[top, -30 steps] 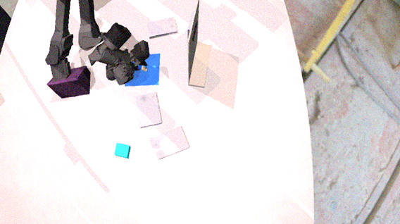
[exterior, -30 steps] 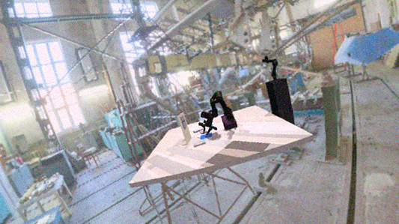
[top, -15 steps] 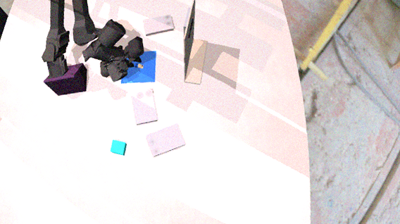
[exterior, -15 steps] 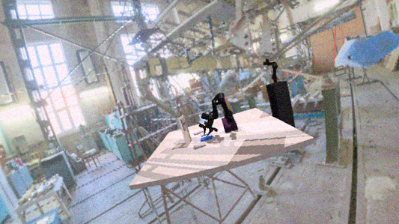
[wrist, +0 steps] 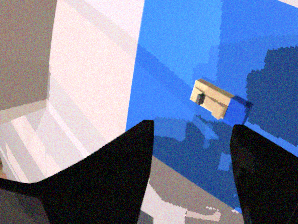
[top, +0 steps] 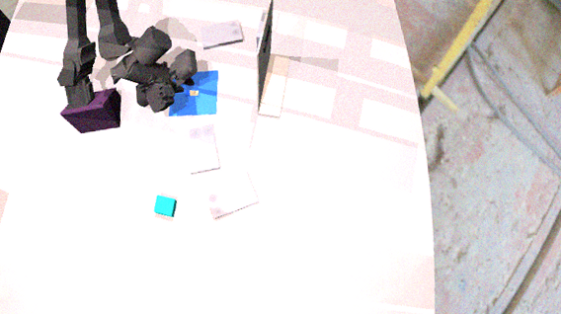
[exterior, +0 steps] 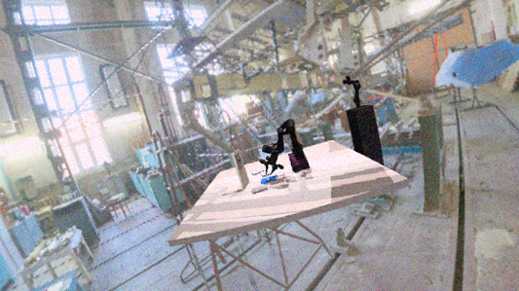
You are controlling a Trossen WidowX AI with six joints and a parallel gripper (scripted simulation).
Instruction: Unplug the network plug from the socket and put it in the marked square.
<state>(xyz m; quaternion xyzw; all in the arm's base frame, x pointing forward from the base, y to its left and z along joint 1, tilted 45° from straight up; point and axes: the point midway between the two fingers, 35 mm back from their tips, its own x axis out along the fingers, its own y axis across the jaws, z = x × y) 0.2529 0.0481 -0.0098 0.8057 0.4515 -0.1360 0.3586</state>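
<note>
My gripper tip is 10 mm short of the network plug and 30 mm above it. The rest, counted from my gripper tip: upright panel: 190 mm ahead, 90 mm above; blue square: 10 mm ahead, 40 mm below; cyan cube: 70 mm behind, 280 mm to the right, 20 mm below.
</note>
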